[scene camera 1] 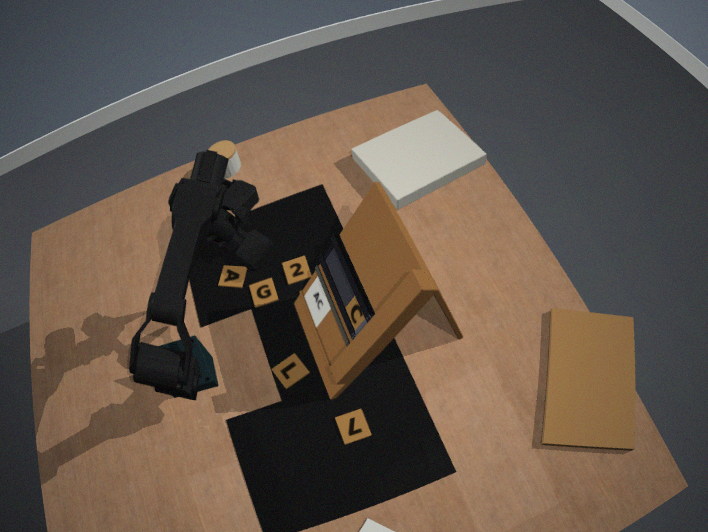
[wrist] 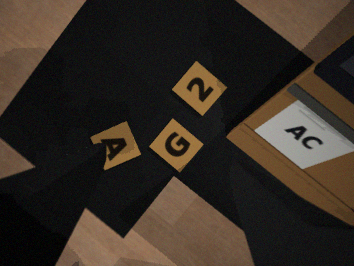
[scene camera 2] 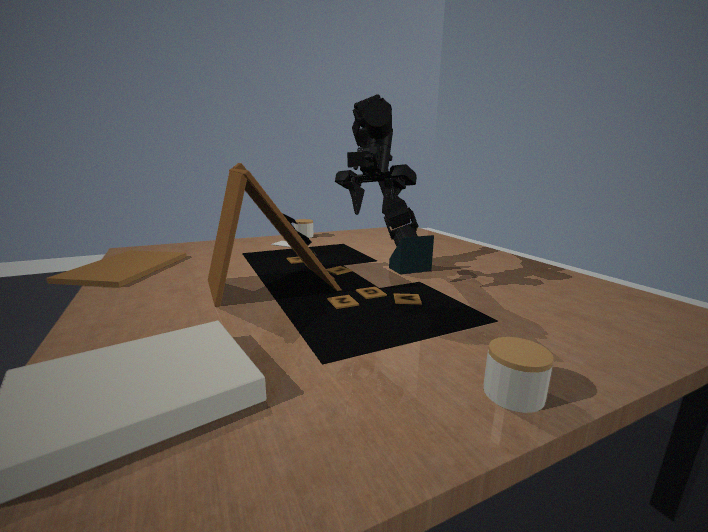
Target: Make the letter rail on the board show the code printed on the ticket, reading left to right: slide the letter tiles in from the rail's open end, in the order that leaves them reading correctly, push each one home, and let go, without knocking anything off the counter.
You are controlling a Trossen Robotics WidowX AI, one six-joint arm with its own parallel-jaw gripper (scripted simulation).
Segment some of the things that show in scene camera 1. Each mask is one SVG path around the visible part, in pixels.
The gripper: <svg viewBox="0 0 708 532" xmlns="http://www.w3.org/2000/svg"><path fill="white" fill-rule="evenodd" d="M224 179L222 185L226 186L220 209L219 226L216 230L205 236L205 238L211 243L214 241L221 248L224 248L226 243L234 239L240 244L240 248L235 252L235 259L247 267L247 269L255 271L263 262L273 243L255 229L247 233L239 228L238 225L239 222L247 223L249 218L246 214L259 203L260 199L257 189L252 184L243 180L237 181L233 179L231 182Z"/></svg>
A flat tan panel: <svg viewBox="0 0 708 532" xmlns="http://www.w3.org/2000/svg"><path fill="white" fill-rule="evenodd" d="M552 308L547 390L541 445L625 451L635 449L636 369L633 317Z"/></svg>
A white ticket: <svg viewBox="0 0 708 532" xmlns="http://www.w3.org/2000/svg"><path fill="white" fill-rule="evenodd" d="M318 276L304 295L316 327L331 309Z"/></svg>
